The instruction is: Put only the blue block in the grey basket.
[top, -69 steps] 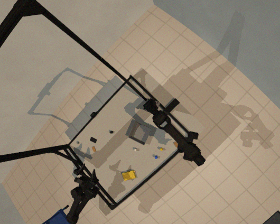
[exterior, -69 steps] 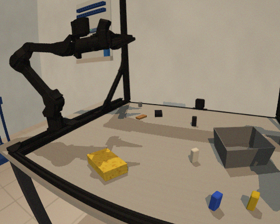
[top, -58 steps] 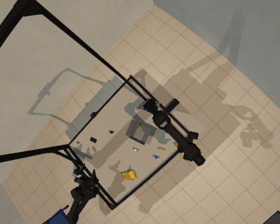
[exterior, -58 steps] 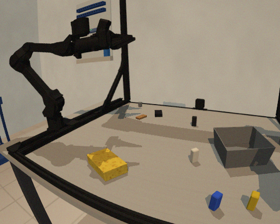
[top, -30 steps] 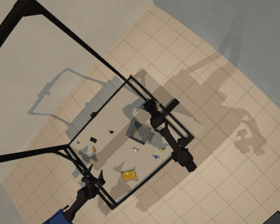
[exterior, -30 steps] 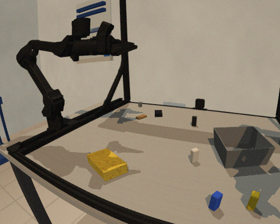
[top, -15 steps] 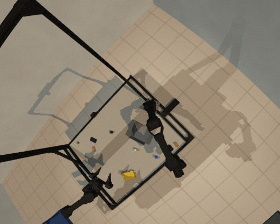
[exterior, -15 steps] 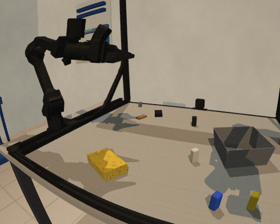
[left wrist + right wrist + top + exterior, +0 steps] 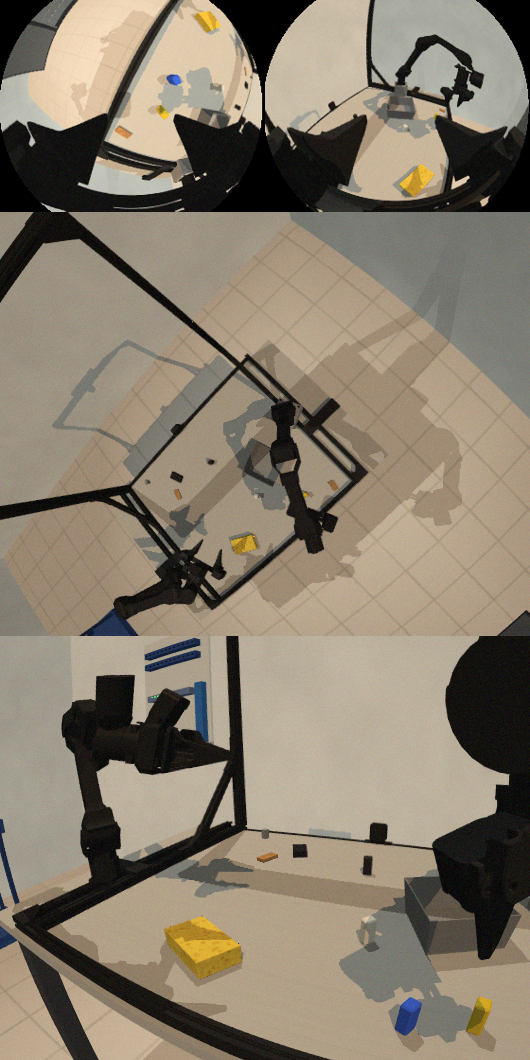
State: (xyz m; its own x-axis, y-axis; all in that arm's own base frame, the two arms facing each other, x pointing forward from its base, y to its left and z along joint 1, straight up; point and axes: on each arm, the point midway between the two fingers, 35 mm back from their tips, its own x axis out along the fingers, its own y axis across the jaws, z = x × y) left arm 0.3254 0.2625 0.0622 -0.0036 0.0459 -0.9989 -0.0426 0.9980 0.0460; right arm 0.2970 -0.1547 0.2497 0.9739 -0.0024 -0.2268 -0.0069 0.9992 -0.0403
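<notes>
Right now my left hand is 6 cm past the blue block, 6 cm to the left of it and 13 cm above it. Round my left hand: yellow block 6 cm behind, 2 cm to the left, 13 cm below; then white block 23 cm behind, 11 cm to the right, 13 cm below; then grey basket 28 cm behind, 3 cm to the left, 13 cm below.
</notes>
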